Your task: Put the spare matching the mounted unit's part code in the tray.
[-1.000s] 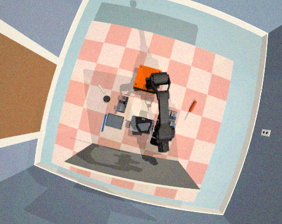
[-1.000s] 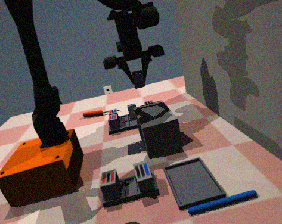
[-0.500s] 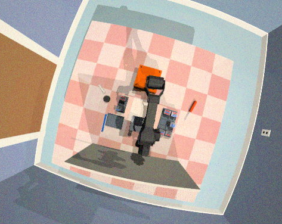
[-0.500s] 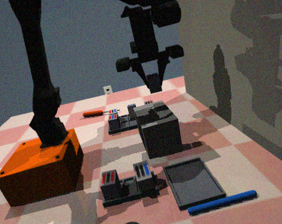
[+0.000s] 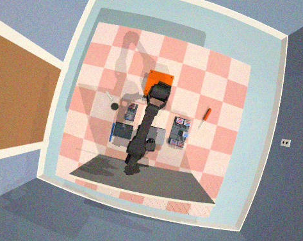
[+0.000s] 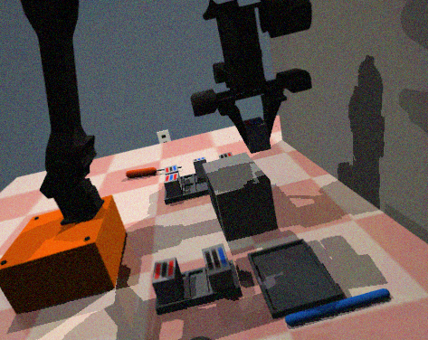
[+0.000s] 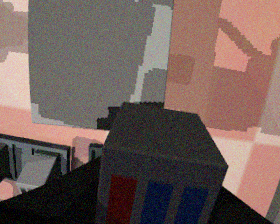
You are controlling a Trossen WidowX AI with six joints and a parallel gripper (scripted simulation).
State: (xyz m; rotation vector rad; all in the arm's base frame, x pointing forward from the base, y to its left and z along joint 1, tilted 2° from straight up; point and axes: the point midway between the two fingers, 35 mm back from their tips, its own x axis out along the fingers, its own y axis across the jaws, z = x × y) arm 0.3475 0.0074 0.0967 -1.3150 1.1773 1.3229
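Now: the grey tray 170 mm below my gripper tip, 140 mm to the right of it and 10 mm ahead of it. The rest, counted from my gripper tip: blue pen 210 mm to the right, 170 mm below, 60 mm ahead; then mounted unit 120 mm below, 60 mm to the left, 60 mm behind; then spare 20 mm above.
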